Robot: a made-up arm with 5 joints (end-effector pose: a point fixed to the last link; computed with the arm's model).
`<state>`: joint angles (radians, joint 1 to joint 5).
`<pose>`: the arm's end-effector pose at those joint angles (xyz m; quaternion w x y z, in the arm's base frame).
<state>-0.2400 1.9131 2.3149 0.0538 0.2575</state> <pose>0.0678 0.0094 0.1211 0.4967 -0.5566 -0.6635 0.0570</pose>
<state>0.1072 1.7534 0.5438 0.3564 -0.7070</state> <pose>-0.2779 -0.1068 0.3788 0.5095 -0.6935 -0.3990 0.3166</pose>
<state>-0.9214 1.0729 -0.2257 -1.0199 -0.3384</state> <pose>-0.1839 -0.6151 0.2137 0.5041 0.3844 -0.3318 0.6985</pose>
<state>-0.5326 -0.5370 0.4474 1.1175 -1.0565</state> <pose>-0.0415 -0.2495 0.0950 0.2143 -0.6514 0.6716 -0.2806</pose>
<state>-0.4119 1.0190 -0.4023 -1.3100 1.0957</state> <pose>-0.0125 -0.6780 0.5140 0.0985 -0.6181 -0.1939 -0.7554</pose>
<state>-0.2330 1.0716 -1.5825 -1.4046 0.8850</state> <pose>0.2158 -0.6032 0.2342 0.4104 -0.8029 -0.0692 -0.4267</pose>
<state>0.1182 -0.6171 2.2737 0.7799 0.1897</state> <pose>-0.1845 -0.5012 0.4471 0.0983 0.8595 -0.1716 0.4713</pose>
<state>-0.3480 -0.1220 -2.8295 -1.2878 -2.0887</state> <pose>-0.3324 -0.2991 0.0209 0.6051 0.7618 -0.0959 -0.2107</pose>
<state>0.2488 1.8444 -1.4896 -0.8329 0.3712</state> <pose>0.3619 -0.1339 0.7514 0.0201 0.6033 0.5743 0.5530</pose>
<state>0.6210 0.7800 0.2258 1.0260 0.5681</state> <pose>-0.0205 0.0462 0.4198 0.7962 -0.6030 0.0472 -0.0152</pose>
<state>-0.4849 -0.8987 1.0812 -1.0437 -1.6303</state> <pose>-0.0778 0.0514 0.4869 0.5878 -0.7149 0.3786 0.0011</pose>
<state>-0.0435 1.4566 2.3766 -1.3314 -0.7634</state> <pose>-0.2592 -0.3516 0.1497 0.1281 -0.8631 -0.3938 0.2889</pose>
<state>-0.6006 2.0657 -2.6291 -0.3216 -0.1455</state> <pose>0.3349 -0.0213 0.3218 0.2396 -0.5221 -0.5205 -0.6317</pose>
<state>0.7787 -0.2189 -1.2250 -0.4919 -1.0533</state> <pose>-0.3692 0.0959 0.9772 0.9442 -0.3193 -0.0461 0.0660</pose>
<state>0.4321 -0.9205 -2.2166 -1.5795 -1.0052</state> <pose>-0.5563 -0.2189 0.3377 0.5361 0.3970 -0.7448 0.0144</pose>
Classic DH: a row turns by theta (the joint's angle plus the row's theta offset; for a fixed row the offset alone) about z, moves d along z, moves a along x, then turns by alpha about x. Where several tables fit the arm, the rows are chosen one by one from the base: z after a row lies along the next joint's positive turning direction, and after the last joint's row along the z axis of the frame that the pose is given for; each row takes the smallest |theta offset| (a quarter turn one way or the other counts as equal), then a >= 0, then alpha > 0; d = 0 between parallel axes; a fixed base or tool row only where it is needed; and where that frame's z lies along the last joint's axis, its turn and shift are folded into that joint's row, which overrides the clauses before.
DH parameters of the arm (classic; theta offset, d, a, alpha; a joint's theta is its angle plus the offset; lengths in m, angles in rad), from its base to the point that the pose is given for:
base (fixed): -1.4786 0.3243 -0.1296 1.566
joint 1: 0 0.1402 0.2739 -1.566
joint 2: -0.0834 0.1625 0.1109 1.6976
joint 3: -0.2889 0.1732 0.0189 0.6489
joint 4: 0.0641 -0.1421 -0.3267 2.3726
joint 5: -0.6158 0.0331 -0.0481 1.206
tool (fixed): 1.7373 0.0137 0 0

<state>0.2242 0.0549 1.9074 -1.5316 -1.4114</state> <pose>-0.3788 0.0511 0.3768 0.1790 -0.9529 0.0639 0.2362</pose>
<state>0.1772 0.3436 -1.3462 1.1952 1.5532</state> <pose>0.0214 -0.0245 0.6445 0.7143 0.6260 0.3113 -0.0302</pose>
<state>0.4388 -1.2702 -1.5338 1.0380 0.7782</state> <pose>-0.0896 -0.1095 0.8276 0.7375 0.5070 -0.1667 -0.4138</pose>
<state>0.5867 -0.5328 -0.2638 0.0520 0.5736</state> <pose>-0.0903 0.2322 0.7261 0.9872 -0.0241 0.0335 -0.1539</pose>
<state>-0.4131 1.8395 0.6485 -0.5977 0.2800</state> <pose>-0.3402 -0.4377 0.3633 0.4444 -0.1449 -0.1873 0.8639</pose>
